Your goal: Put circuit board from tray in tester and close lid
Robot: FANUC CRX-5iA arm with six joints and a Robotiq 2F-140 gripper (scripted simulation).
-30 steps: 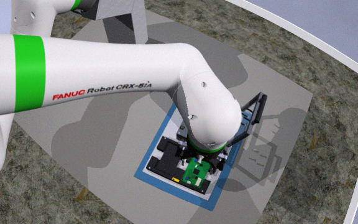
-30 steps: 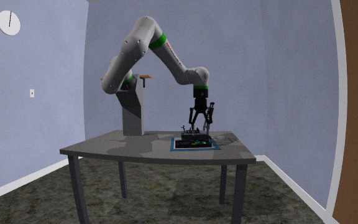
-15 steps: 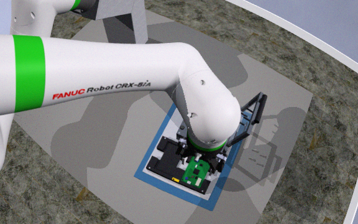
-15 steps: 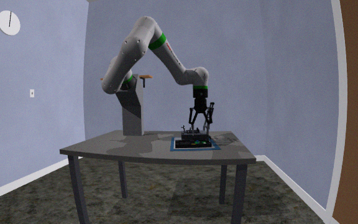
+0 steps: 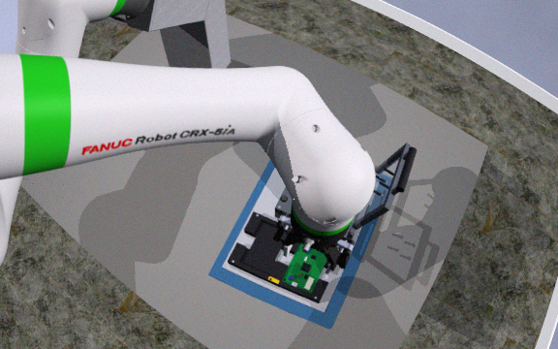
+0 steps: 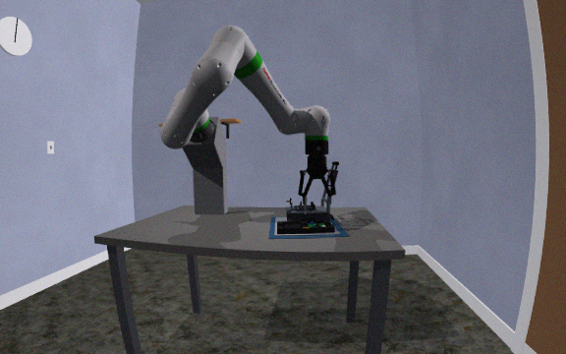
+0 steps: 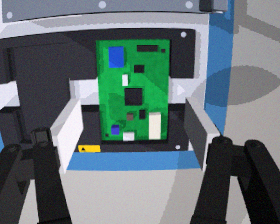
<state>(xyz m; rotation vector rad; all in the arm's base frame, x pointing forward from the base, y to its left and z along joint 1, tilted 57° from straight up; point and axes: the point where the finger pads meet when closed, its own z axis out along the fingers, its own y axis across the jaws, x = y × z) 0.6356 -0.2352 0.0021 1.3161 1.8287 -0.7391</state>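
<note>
Now: the green circuit board 8 cm below my hand. From my hand the other things lie so: black latch hook 14 cm behind, 20 cm to the left, 1 cm below; then lid 5 cm ahead, 18 cm to the left, 9 cm above.
</note>
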